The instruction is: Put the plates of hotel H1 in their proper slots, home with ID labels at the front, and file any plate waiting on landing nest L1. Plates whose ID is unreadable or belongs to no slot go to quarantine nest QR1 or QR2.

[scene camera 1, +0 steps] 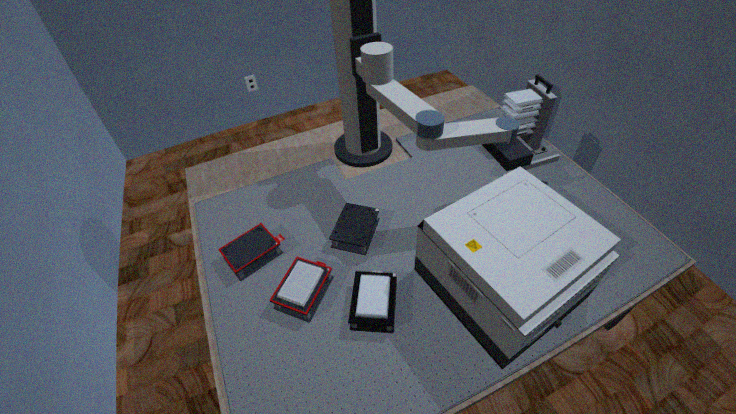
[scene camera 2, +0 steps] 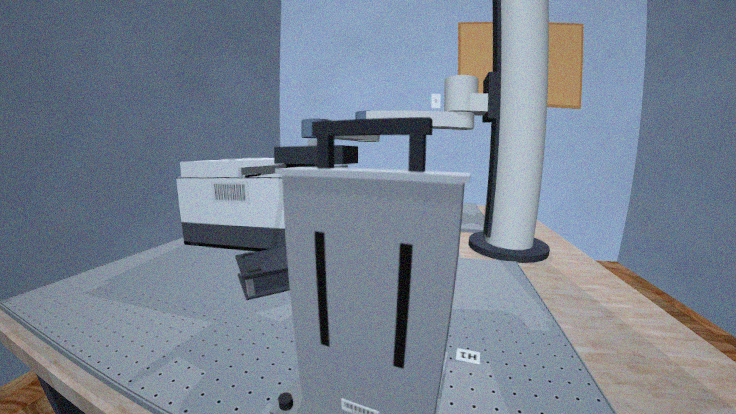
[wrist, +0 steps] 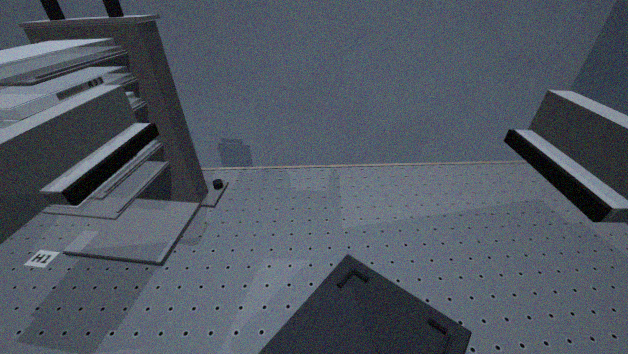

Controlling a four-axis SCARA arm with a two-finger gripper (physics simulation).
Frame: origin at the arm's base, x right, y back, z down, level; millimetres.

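Seen in the pictures: gripper, fingertip midpoint: (scene camera 1: pixel 541 142) (scene camera 2: pixel 271 173) (wrist: pixel 327 110); arm's base at its link origin: (scene camera 1: pixel 363 148) (scene camera 2: pixel 507 247).
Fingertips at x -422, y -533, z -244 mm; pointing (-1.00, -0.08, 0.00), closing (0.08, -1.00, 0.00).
Note:
Pixels of each thing's middle, then the offset from my fingertips to it.
- Hotel H1 at the middle of its body: (scene camera 2: pixel 382 279) (wrist: pixel 105 126) (scene camera 1: pixel 526 114) dx -186, dy +248, dz +86 mm
- dark block-like fixture at the middle of its body: (scene camera 2: pixel 278 267) dx +32, dy -21, dz +203 mm
- large white instrument at the middle of its body: (scene camera 1: pixel 510 258) (scene camera 2: pixel 262 196) dx +324, dy -271, dz +105 mm
Hotel H1 (scene camera 1: pixel 548 110) (scene camera 2: pixel 368 205) (wrist: pixel 165 110) is a tall grey tower with a black handle. Several pale plates (scene camera 1: pixel 523 96) (wrist: pixel 65 77) are stacked in its slots; one carries a dark ID label, blurred and partly legible. The lower ones are partly hidden behind the left finger in the wrist view. My gripper (wrist: pixel 327 110) is open and empty beside the hotel, its fingers wide apart. Two red-rimmed nests stand at the left: one nest (scene camera 1: pixel 250 248) is empty, the other nest (scene camera 1: pixel 276 298) holds a white plate (scene camera 1: pixel 302 282). No nest names are readable.
A black nest (scene camera 1: pixel 356 226) is empty; another black nest (scene camera 1: pixel 353 308) holds a white plate (scene camera 1: pixel 373 296). A dark block-like fixture (scene camera 2: pixel 265 280) (wrist: pixel 365 315) stands near the hotel. A large white instrument (scene camera 1: pixel 514 288) (scene camera 2: pixel 226 205) and the arm's column (scene camera 1: pixel 349 87) (scene camera 2: pixel 519 128) also stand here.

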